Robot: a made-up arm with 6 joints. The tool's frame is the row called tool. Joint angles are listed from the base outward. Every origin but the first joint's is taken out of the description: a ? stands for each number. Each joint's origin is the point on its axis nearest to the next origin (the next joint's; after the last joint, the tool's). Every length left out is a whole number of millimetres.
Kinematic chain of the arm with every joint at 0, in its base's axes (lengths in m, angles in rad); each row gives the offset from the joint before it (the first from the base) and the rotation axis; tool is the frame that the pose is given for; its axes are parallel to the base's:
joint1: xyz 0.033 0 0.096 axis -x
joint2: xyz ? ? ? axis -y
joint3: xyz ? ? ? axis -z
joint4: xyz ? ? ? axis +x
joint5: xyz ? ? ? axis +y
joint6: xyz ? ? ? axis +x
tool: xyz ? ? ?
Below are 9 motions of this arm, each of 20 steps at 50 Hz.
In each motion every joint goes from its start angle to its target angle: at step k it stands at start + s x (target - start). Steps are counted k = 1, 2, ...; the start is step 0. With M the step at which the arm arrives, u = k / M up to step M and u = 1 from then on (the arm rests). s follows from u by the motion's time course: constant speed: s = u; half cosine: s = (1 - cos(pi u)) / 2; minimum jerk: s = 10 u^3 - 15 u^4 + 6 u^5.
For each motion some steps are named. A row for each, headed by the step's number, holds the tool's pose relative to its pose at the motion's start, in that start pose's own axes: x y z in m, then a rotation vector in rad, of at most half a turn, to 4 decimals.
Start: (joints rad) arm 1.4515 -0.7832 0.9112 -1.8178 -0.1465 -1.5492
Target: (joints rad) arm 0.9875 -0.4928 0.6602 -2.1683 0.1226 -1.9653
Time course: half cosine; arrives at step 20
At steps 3, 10, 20:
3: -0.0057 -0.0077 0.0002 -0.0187 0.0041 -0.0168
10: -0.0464 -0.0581 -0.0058 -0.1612 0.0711 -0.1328
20: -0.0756 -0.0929 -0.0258 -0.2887 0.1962 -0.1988

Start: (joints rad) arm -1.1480 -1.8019 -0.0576 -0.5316 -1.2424 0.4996
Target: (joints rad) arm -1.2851 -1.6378 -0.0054 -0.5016 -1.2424 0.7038
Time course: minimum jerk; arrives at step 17
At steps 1, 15, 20:
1: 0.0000 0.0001 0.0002 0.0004 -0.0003 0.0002
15: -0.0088 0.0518 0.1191 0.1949 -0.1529 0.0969
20: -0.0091 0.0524 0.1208 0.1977 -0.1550 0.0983

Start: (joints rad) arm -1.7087 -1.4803 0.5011 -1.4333 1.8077 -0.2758
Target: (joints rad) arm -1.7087 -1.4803 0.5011 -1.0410 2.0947 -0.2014
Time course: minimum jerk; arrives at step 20
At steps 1, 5, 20:
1: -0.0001 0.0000 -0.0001 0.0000 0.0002 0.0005
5: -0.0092 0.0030 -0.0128 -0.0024 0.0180 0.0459
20: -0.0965 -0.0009 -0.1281 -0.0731 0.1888 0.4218

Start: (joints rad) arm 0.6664 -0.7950 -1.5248 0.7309 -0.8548 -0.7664
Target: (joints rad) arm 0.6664 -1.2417 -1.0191 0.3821 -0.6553 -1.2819
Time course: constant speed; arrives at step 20
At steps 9, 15, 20:
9: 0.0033 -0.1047 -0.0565 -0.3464 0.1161 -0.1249
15: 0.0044 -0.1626 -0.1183 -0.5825 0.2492 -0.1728
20: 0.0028 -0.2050 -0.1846 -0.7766 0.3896 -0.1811

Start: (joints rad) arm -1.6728 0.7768 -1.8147 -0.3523 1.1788 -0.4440
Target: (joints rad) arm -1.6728 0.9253 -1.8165 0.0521 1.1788 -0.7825
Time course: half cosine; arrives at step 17
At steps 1, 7, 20:
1: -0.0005 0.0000 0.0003 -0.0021 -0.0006 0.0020
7: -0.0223 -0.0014 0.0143 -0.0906 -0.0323 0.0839
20: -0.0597 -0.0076 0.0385 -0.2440 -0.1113 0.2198

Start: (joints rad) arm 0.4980 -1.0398 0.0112 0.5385 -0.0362 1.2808
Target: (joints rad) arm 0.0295 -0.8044 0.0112 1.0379 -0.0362 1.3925
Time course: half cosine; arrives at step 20
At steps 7, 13, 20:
7: -0.0137 0.0330 0.0494 0.2400 0.1160 0.0227
13: -0.0104 0.0526 0.1503 0.6508 0.3090 0.0182
20: 0.0093 0.0413 0.2129 0.9027 0.4237 -0.0098

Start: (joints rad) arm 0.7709 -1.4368 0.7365 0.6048 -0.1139 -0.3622
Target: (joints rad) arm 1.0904 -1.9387 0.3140 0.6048 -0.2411 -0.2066
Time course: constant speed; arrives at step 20
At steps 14, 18, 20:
14: 0.1016 0.0792 -0.1672 -0.0926 0.2084 -0.0188
18: 0.1284 0.0796 -0.2292 -0.0932 0.2822 -0.0368
20: 0.1404 0.0762 -0.2619 -0.0889 0.3205 -0.0482

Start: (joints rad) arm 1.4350 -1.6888 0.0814 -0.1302 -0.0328 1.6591
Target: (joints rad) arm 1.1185 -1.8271 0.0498 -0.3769 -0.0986 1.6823
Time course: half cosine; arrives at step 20
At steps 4, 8, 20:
4: 0.0003 -0.0106 -0.0217 -0.0249 0.0352 -0.0049
8: -0.0044 -0.0396 -0.0785 -0.0905 0.1291 -0.0145
20: -0.0542 -0.1254 -0.2177 -0.2641 0.3863 -0.0171

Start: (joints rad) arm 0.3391 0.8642 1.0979 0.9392 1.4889 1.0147
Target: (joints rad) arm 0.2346 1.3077 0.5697 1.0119 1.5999 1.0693
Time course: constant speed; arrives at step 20
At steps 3, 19, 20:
3: -0.0263 -0.0169 -0.0048 -0.0450 0.0960 -0.0075
19: -0.1608 -0.1383 0.0117 -0.3697 0.5227 -0.0420
20: -0.1680 -0.1474 0.0152 -0.3943 0.5436 -0.0441

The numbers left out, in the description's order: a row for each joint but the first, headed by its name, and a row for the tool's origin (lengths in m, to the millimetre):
joint2: 0 -0.122 0.117
joint3: 0.05 0 0.134
joint4: 0.055 -0.036 0
joint5: 0 0.24 0.357
joint6: 0.366 0 -0.022
tool: 0 -0.026 -0.004

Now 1 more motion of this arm.
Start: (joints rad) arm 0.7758 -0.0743 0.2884 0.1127 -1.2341 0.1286
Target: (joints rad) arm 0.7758 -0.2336 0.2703 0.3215 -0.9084 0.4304
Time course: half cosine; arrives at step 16
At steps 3, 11, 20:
3: 0.0021 -0.0115 -0.0196 0.0301 0.0382 -0.0185
11: -0.0114 -0.1018 -0.1807 0.2809 0.3334 -0.2068
20: -0.0267 -0.1285 -0.2304 0.3613 0.4200 -0.2806

